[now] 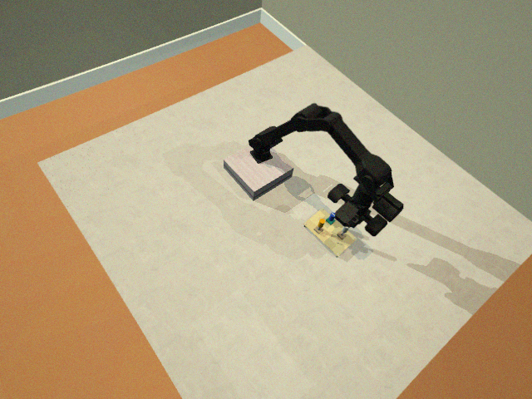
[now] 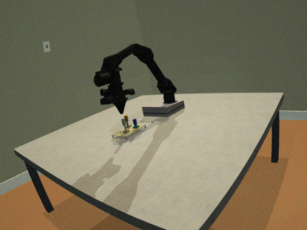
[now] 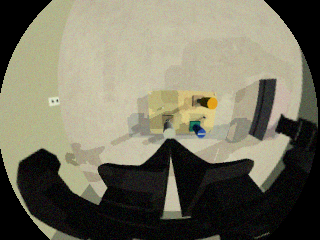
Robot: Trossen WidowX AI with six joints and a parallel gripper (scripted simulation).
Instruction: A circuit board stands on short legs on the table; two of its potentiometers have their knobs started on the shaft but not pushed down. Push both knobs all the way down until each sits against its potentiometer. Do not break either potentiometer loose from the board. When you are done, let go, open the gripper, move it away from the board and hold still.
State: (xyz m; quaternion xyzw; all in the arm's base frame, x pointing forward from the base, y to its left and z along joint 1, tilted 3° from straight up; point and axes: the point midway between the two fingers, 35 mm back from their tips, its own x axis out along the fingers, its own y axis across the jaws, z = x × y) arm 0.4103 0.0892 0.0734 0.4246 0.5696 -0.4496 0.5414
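Now: the grey knob 40 mm below my gripper tip. Round my gripper tip: blue knob 60 mm below, 60 mm behind.
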